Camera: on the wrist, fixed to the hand. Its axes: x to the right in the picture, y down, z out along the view.
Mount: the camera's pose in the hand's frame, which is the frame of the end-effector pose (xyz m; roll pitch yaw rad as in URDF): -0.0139 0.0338 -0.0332 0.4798 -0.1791 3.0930
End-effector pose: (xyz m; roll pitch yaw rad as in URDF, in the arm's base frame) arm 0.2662 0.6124 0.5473 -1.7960 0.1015 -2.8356
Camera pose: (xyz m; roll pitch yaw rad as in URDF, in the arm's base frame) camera 0.2698 0.6554 0.5233 2.2809 -0.0137 0.1423
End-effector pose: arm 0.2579 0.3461 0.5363 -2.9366 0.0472 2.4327
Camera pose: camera 0.2935 0.3681 0.5626 -2.8707 0.1380 -0.6983
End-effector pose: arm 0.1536 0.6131 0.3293 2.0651 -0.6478 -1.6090
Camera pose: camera 0.1683 0.6511 0.3572 -1.4462 0.6776 1.7651
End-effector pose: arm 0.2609 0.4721 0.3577 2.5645 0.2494 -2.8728
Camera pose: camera 0.2602 0.4825 0.4060 -2.1149 -0.1235 0.4075
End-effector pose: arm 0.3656 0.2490 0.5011 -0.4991 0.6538 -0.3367
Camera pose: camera 0.3337 0.2748 0.4736 1.0933 -0.7807 2.6248
